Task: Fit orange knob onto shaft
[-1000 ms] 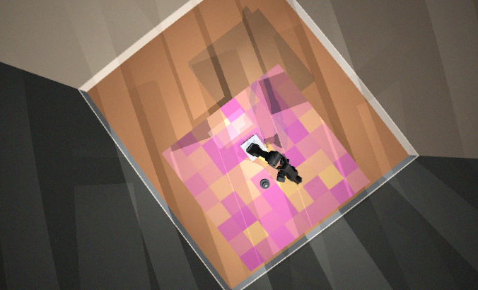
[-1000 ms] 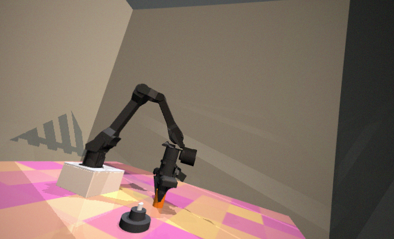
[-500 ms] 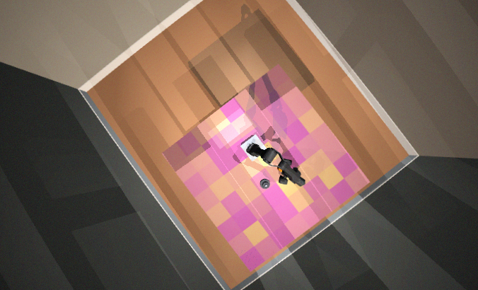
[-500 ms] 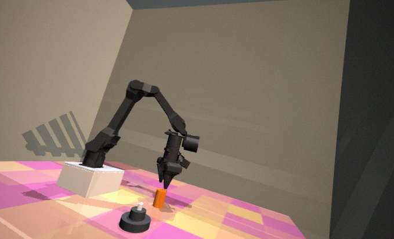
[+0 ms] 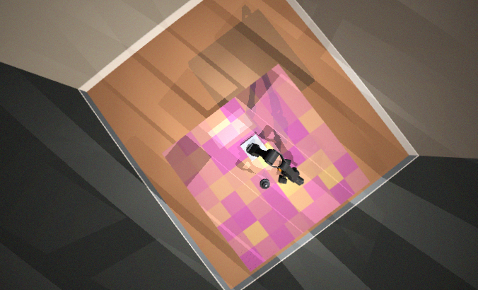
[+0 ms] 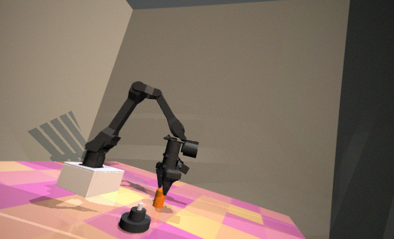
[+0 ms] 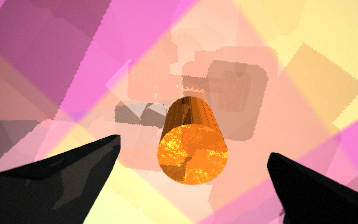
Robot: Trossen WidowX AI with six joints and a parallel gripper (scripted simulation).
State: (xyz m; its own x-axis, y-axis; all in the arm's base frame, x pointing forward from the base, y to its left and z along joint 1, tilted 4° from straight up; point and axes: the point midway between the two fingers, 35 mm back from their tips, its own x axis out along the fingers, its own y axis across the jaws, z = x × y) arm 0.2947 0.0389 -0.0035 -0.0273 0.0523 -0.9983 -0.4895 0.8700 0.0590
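My gripper tip is now 1 cm above the orange knob. Round my gripper tip: dark round pedestal 18 cm to the right, 2 cm below, 1 cm behind.
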